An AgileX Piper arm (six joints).
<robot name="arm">
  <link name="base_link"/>
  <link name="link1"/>
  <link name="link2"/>
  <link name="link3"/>
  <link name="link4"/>
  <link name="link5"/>
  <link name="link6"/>
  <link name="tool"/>
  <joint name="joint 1" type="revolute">
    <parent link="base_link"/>
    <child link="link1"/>
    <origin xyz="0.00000 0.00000 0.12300"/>
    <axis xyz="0 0 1"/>
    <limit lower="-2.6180" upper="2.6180"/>
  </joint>
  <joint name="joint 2" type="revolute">
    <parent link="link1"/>
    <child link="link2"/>
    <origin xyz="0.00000 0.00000 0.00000" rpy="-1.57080 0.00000 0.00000"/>
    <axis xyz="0 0 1"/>
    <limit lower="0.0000" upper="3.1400"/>
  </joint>
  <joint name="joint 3" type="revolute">
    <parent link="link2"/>
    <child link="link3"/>
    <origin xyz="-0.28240 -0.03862 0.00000"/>
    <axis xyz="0 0 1"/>
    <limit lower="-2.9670" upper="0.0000"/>
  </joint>
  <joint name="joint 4" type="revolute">
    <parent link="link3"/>
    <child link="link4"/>
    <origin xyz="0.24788 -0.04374 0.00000" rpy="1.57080 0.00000 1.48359"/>
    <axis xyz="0 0 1"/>
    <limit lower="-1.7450" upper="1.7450"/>
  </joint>
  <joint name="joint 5" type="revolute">
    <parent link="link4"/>
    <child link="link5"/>
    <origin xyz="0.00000 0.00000 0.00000" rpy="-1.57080 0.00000 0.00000"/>
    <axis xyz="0 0 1"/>
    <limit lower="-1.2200" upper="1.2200"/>
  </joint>
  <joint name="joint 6" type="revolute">
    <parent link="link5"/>
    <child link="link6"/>
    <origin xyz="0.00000 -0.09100 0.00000" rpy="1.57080 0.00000 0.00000"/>
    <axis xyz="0 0 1"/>
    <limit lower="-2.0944" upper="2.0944"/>
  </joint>
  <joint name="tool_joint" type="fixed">
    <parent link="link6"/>
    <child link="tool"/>
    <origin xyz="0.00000 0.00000 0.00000"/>
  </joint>
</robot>
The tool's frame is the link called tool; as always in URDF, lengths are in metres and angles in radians.
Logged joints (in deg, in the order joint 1, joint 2, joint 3, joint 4, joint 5, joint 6), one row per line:
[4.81, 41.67, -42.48, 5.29, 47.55, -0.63]
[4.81, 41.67, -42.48, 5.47, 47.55, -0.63]
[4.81, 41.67, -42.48, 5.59, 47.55, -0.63]
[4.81, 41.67, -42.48, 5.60, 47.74, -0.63]
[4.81, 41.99, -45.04, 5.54, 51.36, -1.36]
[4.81, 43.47, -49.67, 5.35, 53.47, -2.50]
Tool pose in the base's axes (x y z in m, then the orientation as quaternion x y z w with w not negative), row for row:
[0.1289, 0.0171, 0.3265, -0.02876, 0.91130, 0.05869, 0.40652]
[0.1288, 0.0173, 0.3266, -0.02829, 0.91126, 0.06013, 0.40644]
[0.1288, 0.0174, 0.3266, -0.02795, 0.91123, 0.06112, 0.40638]
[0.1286, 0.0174, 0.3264, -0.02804, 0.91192, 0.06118, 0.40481]
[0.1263, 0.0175, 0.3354, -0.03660, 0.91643, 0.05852, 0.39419]
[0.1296, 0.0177, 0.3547, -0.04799, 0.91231, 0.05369, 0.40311]
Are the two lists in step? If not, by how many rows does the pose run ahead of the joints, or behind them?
They are in step.
